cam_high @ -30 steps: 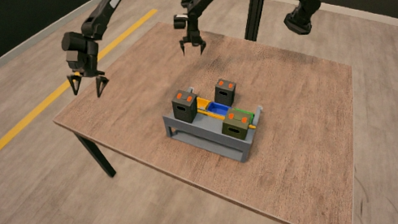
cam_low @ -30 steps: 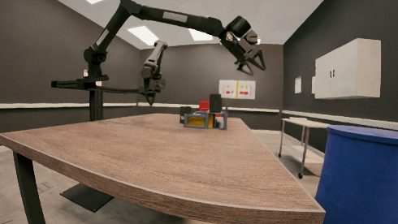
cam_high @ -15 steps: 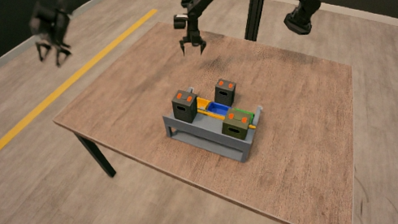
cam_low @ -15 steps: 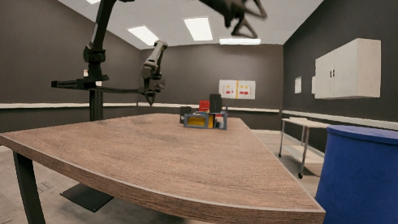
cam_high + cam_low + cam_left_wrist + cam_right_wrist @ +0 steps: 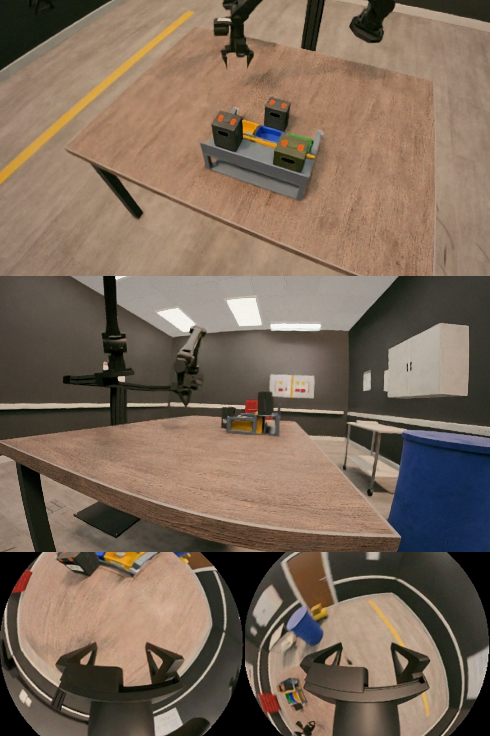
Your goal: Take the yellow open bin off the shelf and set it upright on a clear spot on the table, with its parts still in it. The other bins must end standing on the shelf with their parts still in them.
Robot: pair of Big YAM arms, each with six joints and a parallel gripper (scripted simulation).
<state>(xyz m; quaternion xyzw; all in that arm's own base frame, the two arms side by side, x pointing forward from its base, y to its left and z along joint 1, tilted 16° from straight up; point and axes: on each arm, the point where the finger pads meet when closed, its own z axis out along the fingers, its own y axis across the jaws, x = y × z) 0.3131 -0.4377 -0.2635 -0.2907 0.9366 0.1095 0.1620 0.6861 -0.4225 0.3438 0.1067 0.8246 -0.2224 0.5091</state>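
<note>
My left hand is 28 cm short of the yellow open bin, 17 cm to the right of it and 10 cm above it. The rest, counted from my left hand: grey shelf: 30 cm ahead, 28 cm to the left, 7 cm below; dark lidded bin: 26 cm to the left, 14 cm ahead, 8 cm below.
</note>
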